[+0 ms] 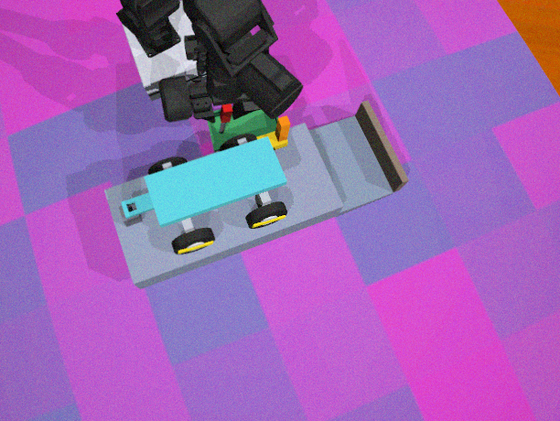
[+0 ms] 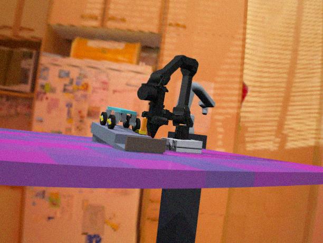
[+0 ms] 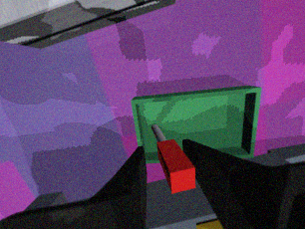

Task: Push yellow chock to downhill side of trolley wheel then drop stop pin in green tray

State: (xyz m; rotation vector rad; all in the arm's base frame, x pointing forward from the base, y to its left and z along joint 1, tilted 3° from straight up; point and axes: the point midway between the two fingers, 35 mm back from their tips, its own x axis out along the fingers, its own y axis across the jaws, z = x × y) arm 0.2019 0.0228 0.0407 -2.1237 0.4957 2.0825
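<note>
Now: the yellow chock 80 mm ahead of my gripper tip, 40 mm to the left of it and 30 mm above it. The rest, counted from my gripper tip: trolley (120 mm ahead, 70 mm to the right, 60 mm above); red-headed stop pin (right at my gripper tip); grey ramp (120 mm ahead, 70 mm to the right).
</note>
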